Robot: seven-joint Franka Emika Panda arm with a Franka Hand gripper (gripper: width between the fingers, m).
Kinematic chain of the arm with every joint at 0, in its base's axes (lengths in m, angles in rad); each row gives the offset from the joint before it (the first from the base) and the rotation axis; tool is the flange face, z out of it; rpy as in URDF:
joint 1: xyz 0 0 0.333 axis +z
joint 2: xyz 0 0 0 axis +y
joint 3: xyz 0 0 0.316 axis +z
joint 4: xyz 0.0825 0 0 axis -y
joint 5: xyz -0.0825 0 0.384 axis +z
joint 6: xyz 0 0 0 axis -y
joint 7: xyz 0.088 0 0 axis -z
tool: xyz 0 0 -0.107 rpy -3.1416 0 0
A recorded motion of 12 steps. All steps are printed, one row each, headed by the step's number.
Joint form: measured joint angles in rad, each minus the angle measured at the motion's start. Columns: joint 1, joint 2, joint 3, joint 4, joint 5, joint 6, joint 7.
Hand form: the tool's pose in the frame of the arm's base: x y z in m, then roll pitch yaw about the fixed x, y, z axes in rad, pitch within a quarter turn. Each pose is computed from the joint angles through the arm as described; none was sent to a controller.
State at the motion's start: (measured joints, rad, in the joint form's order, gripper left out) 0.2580 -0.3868 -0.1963 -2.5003 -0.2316 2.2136 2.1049
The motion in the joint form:
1: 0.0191 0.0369 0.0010 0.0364 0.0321 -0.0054 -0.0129
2: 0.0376 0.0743 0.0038 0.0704 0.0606 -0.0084 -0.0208
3: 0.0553 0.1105 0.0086 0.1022 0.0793 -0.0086 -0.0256
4: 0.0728 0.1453 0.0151 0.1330 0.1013 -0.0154 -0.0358
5: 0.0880 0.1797 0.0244 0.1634 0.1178 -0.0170 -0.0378
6: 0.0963 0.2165 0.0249 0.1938 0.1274 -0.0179 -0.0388
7: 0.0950 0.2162 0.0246 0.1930 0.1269 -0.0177 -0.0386
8: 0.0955 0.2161 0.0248 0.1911 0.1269 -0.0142 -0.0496
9: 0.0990 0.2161 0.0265 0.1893 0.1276 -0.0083 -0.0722
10: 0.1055 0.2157 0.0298 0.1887 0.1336 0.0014 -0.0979
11: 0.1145 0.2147 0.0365 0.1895 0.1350 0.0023 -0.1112
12: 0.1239 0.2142 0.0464 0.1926 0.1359 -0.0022 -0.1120
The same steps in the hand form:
1: 0.4385 0.0279 0.4292 -3.0154 -0.0471 -1.8929
2: 0.4486 0.0390 0.4286 -3.0284 -0.0359 -1.8807
3: 0.4580 0.0510 0.4273 -3.0358 -0.0309 -1.8650
4: 0.4661 0.0641 0.4252 -3.0499 -0.0269 -1.8442
5: 0.4741 0.0779 0.4232 -3.0571 -0.0238 -1.8278
6: 0.4834 0.0844 0.4196 -3.0642 -0.0252 -1.8240
7: 0.4834 0.0835 0.4194 -3.0643 -0.0256 -1.8255
8: 0.4832 0.0839 0.4189 -3.0631 -0.0255 -1.8136
9: 0.4829 0.0866 0.4186 -3.0602 -0.0251 -1.7860
10: 0.4827 0.0918 0.4195 -3.0539 -0.0189 -1.7534
11: 0.4814 0.0995 0.4205 -3.0516 -0.0188 -1.7254
12: 0.4796 0.1088 0.4219 -3.0519 -0.0202 -1.7062

